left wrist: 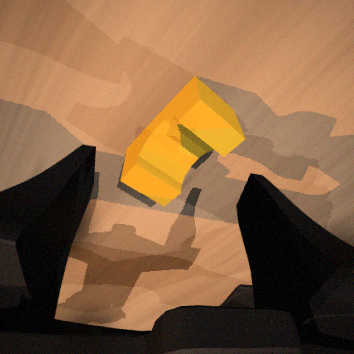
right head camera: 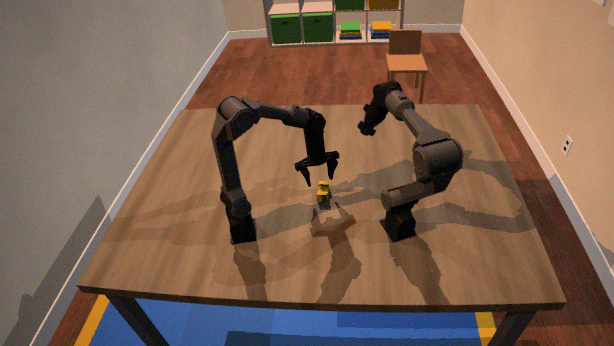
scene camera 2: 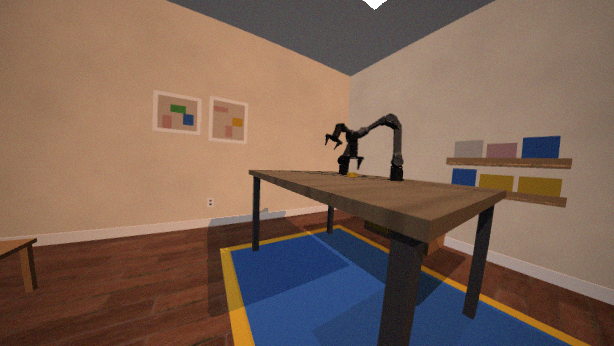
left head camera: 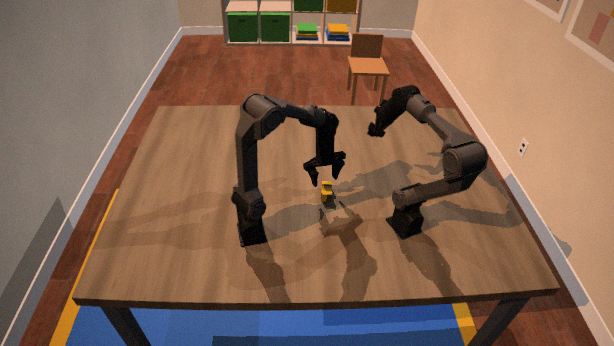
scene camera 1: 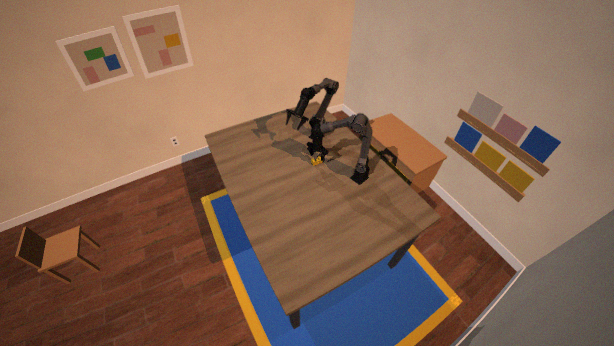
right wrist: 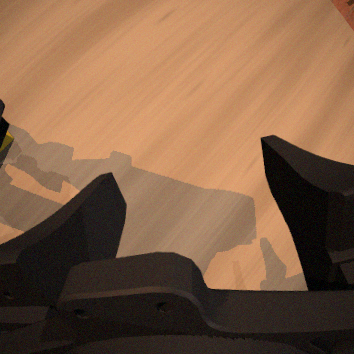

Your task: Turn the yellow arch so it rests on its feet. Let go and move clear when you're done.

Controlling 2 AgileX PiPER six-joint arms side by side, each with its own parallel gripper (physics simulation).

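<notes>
The yellow arch is on the table, near the middle between the arm bases. In the left wrist view its notch opens to the lower right; I cannot tell for certain which side it rests on. My left gripper is open above the arch, fingers pointing down and apart from it. My right gripper is open and empty, raised over the table, away from the arch.
The left arm's base and the right arm's base stand on either side of the arch. A chair and a shelf unit stand beyond the table. An orange-brown cabinet stands beside it.
</notes>
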